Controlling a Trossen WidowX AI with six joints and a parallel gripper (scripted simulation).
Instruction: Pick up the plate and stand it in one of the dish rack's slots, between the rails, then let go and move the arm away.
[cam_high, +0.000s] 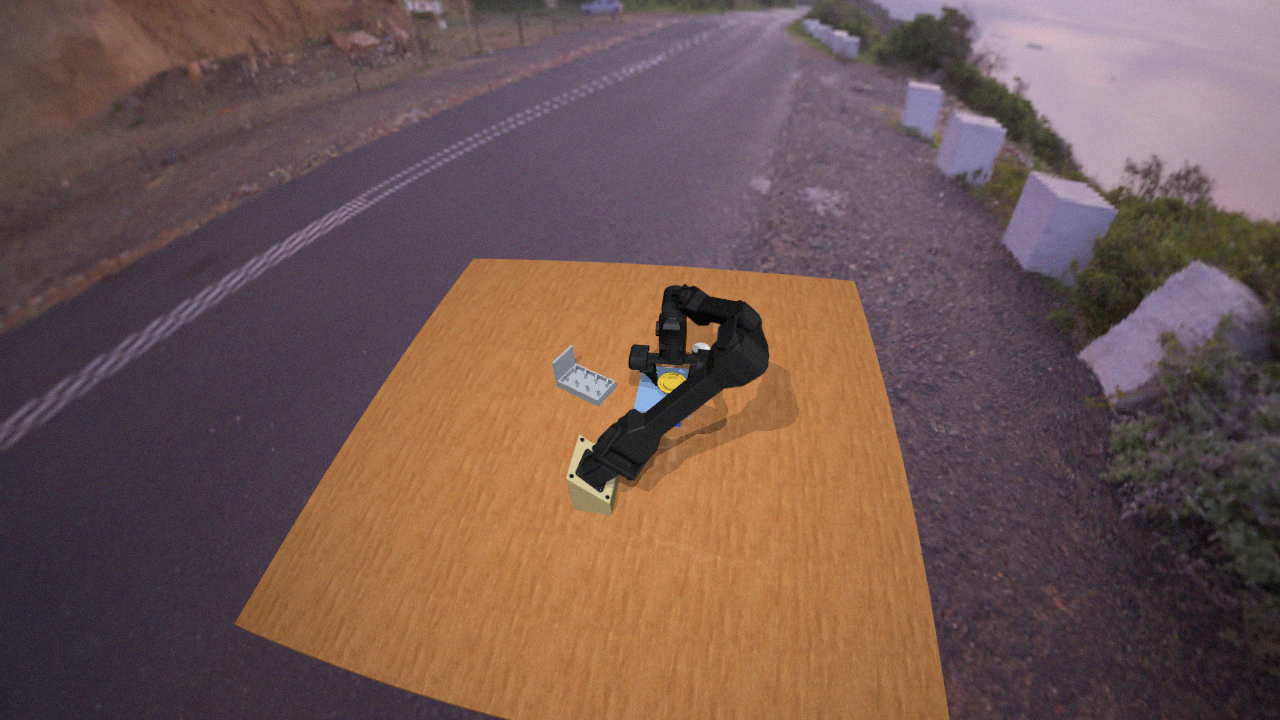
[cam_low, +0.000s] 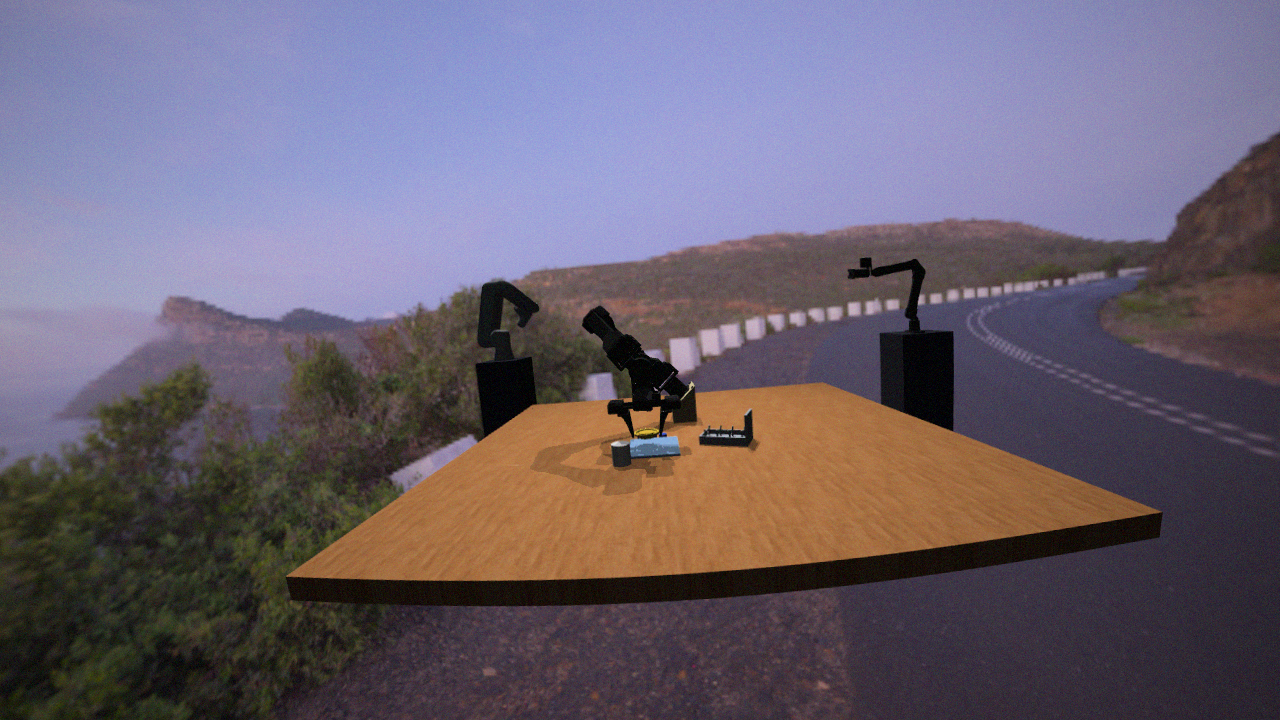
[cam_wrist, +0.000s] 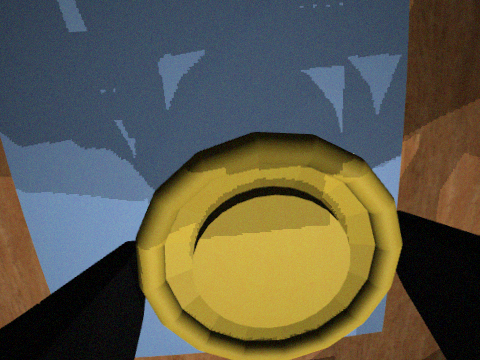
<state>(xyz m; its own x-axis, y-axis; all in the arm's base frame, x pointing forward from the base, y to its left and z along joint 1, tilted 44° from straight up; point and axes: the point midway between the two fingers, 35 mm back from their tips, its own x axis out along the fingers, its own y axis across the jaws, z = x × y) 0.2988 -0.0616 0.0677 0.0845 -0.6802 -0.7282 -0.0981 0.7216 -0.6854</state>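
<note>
My gripper tip is 1 cm short of the blue mat, 2 cm to the right of it and 3 cm above it. From my gripper tip the other things lie so: yellow plate 1 cm above; then dish rack 2 cm behind, 21 cm to the left, 1 cm below; then white cup 12 cm ahead, 5 cm to the right.
</note>
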